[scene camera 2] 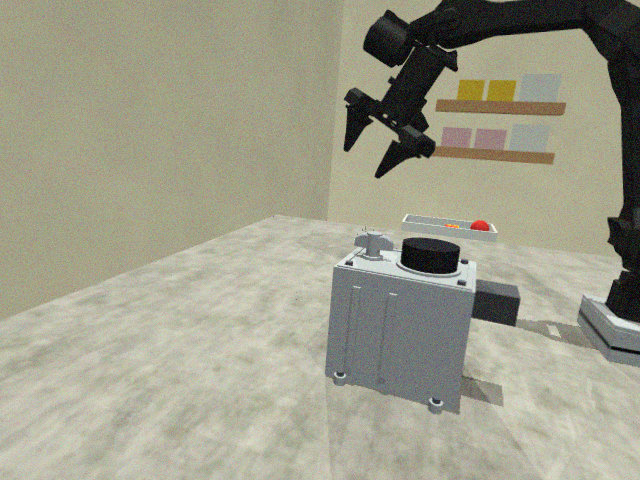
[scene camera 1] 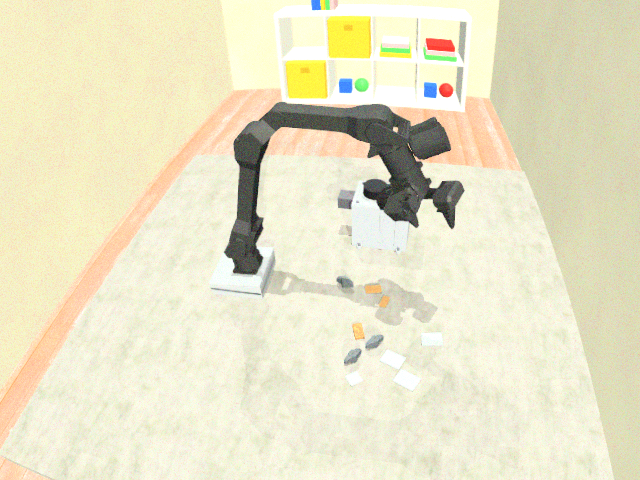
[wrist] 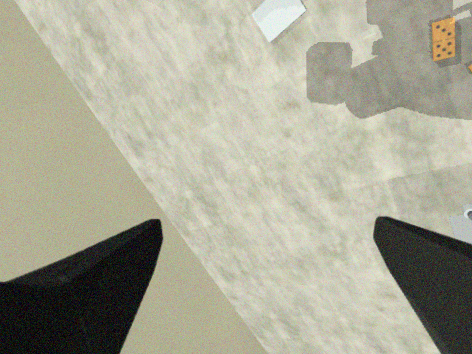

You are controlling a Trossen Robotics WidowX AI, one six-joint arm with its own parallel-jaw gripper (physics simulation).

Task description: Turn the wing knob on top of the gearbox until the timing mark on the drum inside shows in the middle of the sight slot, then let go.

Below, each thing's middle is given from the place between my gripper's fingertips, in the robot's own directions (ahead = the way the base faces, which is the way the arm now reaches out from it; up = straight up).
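Labels:
The gearbox (scene camera 2: 400, 325) is 15 cm below my hand, 15 cm behind it and 24 cm to the left of it. As for the grey wing knob (scene camera 2: 373, 241), that is 10 cm below my hand and 9 cm behind it, and 24 cm to the left of it.

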